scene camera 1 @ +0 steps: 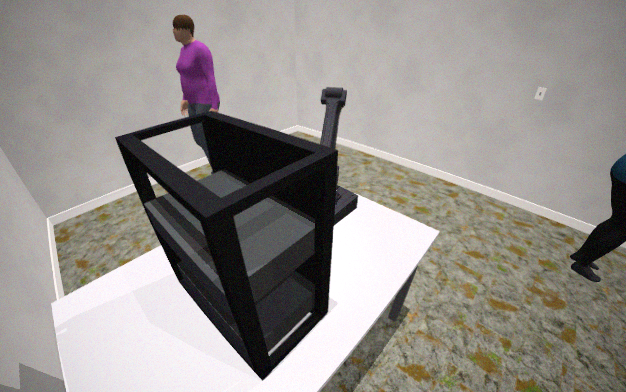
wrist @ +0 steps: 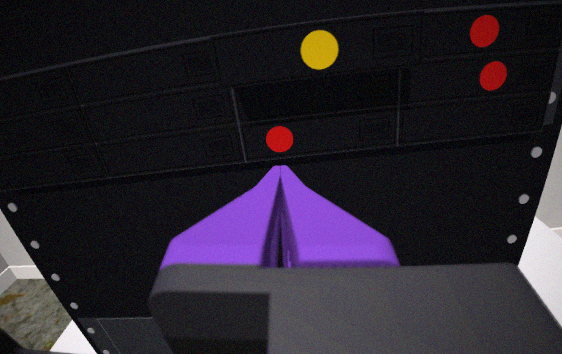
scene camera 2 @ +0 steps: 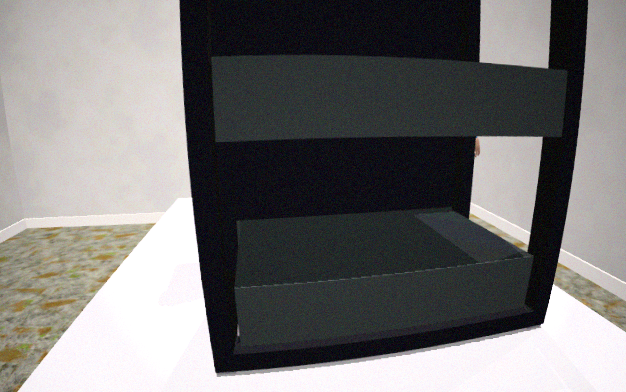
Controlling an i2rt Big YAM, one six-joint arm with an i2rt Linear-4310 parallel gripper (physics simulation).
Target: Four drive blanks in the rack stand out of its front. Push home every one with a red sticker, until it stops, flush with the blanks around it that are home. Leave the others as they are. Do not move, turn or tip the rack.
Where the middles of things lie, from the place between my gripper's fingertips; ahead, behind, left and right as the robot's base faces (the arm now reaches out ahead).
Scene:
My hand is 220 mm short of the black rack (scene camera 2: pixel 331 157), 30 mm to the right of it and 30 mm above it.

